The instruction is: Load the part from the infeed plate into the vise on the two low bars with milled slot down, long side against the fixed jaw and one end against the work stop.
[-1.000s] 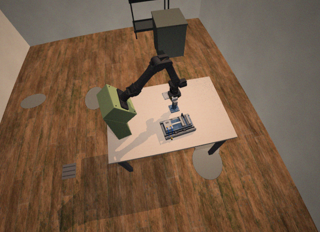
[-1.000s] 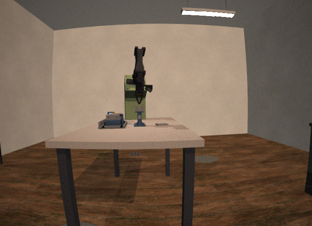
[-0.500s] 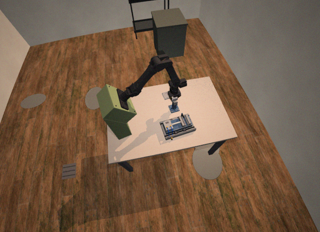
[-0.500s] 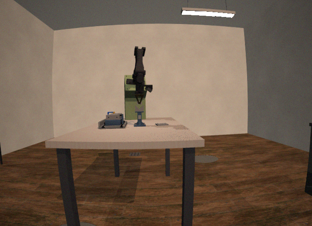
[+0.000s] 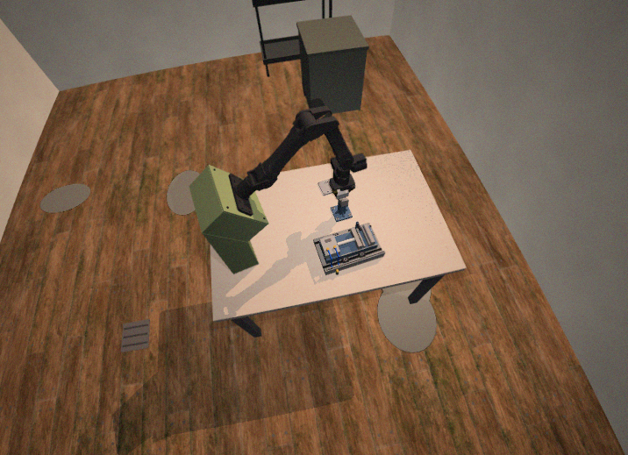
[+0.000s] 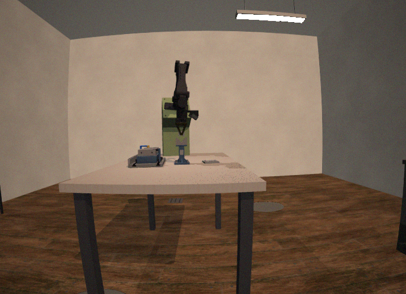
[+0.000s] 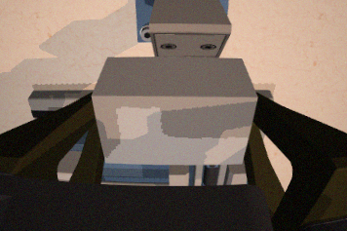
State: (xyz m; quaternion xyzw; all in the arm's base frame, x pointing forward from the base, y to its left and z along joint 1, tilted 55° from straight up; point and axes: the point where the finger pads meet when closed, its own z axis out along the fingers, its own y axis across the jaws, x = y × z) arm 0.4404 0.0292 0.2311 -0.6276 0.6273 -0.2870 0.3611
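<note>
Right now the part is 10 mm below my hand. Also, from my hand: moving jaw: 200 mm to the right, 100 mm below, 20 mm ahead; then dark work stop rod: 150 mm to the right, 90 mm below, 50 mm ahead; then grey jaw: 190 mm to the right, 100 mm below, 90 mm ahead.
</note>
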